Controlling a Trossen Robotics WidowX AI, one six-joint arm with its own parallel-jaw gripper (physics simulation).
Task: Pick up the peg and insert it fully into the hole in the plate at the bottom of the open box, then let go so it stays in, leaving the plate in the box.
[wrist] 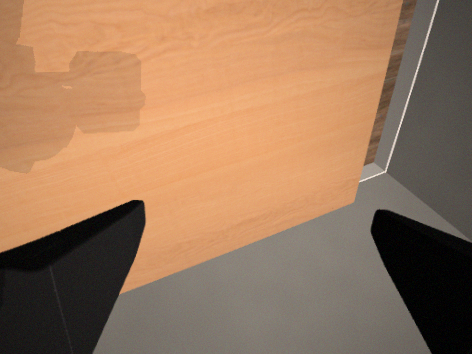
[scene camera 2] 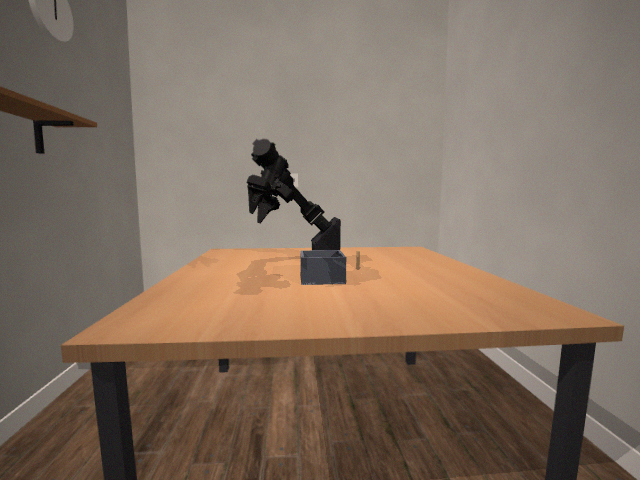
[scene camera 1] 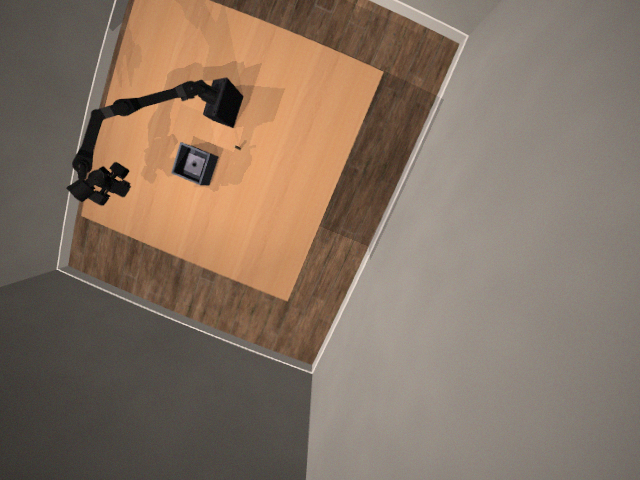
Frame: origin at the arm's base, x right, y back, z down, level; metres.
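Seen in the pictures: gripper, between the fingertips: (wrist: 260, 216) (scene camera 2: 255, 218); arm's base, origin of its link: (scene camera 2: 326, 228) (scene camera 1: 214, 96).
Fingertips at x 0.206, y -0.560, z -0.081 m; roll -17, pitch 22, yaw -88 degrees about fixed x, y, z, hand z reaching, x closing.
Observation:
Offsets run from my fingertips to a thing's middle. Level surfaces: height alone.
The peg @(dx -0.345, dy +0.410, dz +0.205 m) (scene camera 1: 238, 147) (scene camera 2: 357, 260) is small and thin and stands upright on the table, to the right of the box in both scene views. The open dark blue-grey box @(dx -0.196, dy +0.234, dz +0.196 m) (scene camera 1: 207, 176) (scene camera 2: 323, 270) stands on the table. In scene camera 1 the light grey plate @(dx -0.196, dy +0.234, dz +0.210 m) (scene camera 1: 188, 160) lies at its bottom, with a dark round hole near the middle. My gripper (scene camera 2: 255, 217) (wrist: 260, 216) is open and empty, high above the table and well away from both peg and box, on their left in scene camera 2. The peg and box do not show in the wrist view.
The arm's base (scene camera 1: 224, 102) (scene camera 2: 327, 236) stands on the wooden table @(dz +0.245 m) (scene camera 1: 248, 217) (scene camera 2: 330, 315) (wrist: 240, 125), behind the box in scene camera 2. The arm reaches out to the left. A wall shelf (scene camera 2: 46, 111) is at the far left. A table corner shows in the wrist view.

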